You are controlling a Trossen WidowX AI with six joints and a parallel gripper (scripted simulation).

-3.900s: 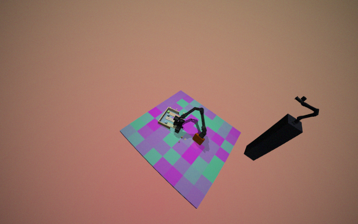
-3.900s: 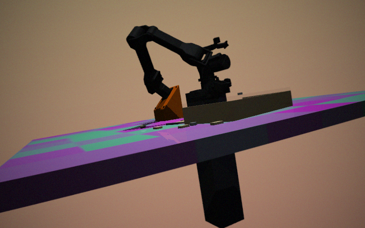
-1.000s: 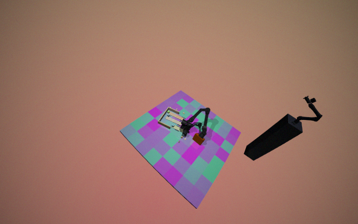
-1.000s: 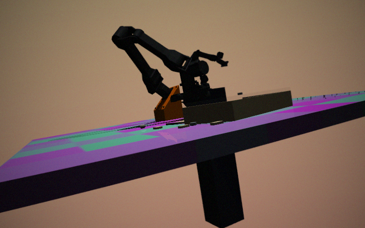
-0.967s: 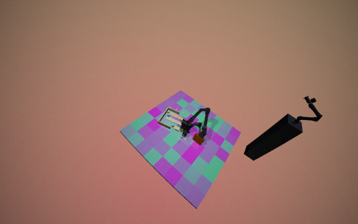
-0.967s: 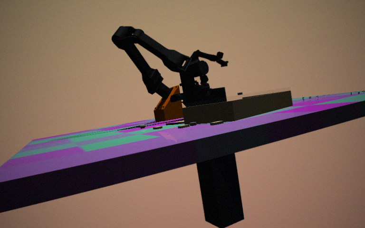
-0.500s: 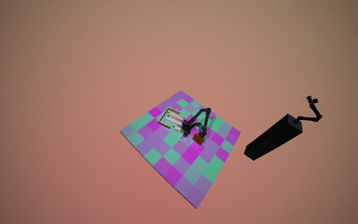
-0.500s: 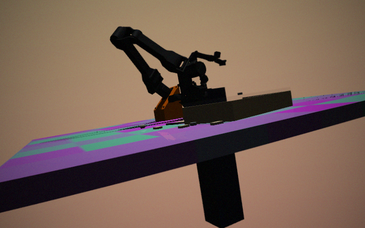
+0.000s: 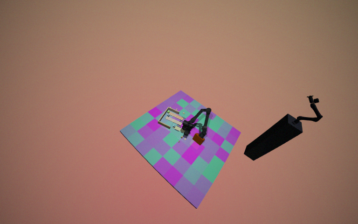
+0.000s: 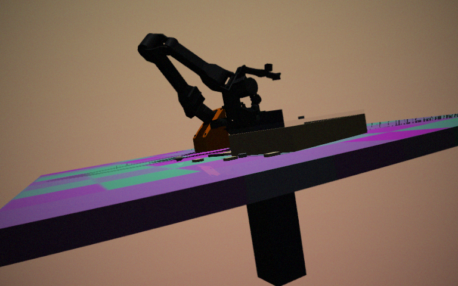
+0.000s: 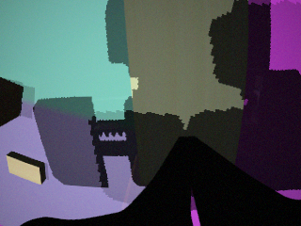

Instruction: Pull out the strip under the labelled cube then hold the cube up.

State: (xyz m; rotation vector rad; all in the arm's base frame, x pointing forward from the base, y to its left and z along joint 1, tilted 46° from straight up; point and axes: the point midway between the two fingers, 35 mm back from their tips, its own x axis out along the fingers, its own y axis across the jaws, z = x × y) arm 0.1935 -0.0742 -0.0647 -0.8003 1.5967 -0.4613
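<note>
My gripper tip is 90 mm short of the beige strip and 20 mm to the right of it.
</note>
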